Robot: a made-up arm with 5 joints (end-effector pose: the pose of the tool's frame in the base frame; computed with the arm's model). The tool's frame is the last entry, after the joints.
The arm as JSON. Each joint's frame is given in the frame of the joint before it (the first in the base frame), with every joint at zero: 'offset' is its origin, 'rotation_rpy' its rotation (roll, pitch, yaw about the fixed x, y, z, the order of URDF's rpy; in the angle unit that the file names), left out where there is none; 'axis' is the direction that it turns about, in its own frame. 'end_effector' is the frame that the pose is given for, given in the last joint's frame.
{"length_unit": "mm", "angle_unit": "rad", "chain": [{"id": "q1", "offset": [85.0, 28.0, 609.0], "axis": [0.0, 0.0, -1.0]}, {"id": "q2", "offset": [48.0, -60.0, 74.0], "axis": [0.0, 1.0, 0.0]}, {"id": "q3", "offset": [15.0, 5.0, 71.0], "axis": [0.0, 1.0, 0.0]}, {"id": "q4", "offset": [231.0, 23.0, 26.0], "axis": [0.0, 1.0, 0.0]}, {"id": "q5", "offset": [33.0, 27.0, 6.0], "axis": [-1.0, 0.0, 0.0]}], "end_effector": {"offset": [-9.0, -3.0, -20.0], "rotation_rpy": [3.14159, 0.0, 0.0]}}
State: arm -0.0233 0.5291 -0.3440 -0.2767 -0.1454
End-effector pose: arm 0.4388 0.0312 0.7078 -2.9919 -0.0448 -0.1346
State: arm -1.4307 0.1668 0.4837 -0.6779 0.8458
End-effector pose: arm 0.1484 0.3203 0.6270 1.8354 1.5750 0.7389
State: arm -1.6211 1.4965 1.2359 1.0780 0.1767
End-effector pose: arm 0.1011 -0.0636 0.5828 -0.6460 -0.4058 -1.5135
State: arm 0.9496 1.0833 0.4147 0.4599 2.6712
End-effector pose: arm 0.1774 -0.1207 0.4428 1.2292 1.6701 -1.0655
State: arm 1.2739 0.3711 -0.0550 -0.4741 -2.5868
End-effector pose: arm 0.1909 -0.2906 0.7216 -0.5765 0.2208 -1.2803
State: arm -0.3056 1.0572 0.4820 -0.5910 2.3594
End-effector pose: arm 0.2643 0.0668 0.4683 0.5729 0.9912 -0.0990
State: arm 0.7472 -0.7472 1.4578 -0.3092 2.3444
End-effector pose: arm 0.2446 -0.1433 0.6253 0.8992 0.0688 -0.8576
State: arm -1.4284 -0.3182 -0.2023 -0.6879 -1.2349
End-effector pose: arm 0.1062 0.2666 0.9138 -0.6589 -1.5548 -0.0857
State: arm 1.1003 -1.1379 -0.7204 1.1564 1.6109
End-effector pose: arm 0.0227 0.0957 0.9635 0.9459 -1.2276 -0.3362
